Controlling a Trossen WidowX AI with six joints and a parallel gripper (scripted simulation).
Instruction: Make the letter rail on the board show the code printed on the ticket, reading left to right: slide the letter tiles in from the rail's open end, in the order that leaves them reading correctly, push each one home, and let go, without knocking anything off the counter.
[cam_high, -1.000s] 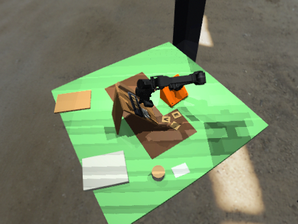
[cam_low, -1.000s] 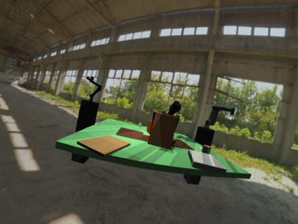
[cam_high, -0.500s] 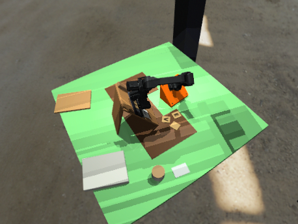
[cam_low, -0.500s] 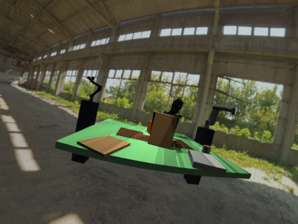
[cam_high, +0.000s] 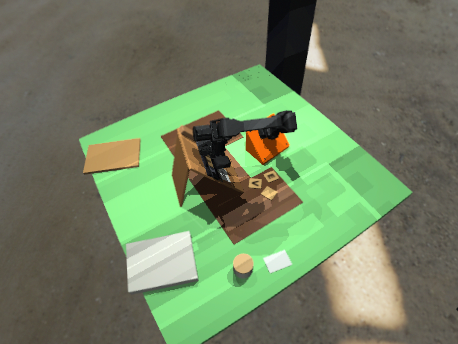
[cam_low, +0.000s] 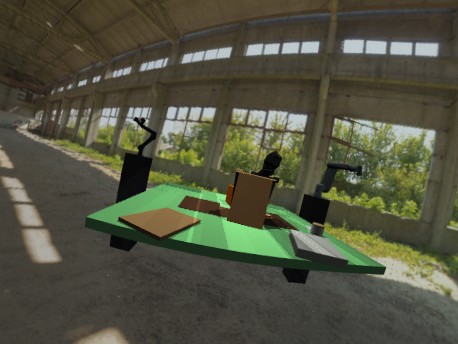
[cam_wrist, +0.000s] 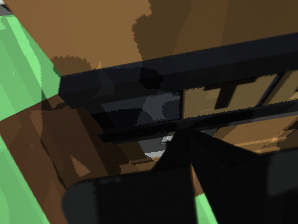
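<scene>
Now: the white ticket 90 mm below my gripper tip, 30 mm behind it and 10 mm to the left of it. The rest, counted from my gripper tip: brown mat: 200 mm below, 130 mm behind, 100 mm to the right; then white slab: 380 mm ahead, 210 mm to the left, 180 mm below; then short tan cylinder: 400 mm to the left, 160 mm below, 100 mm ahead.
</scene>
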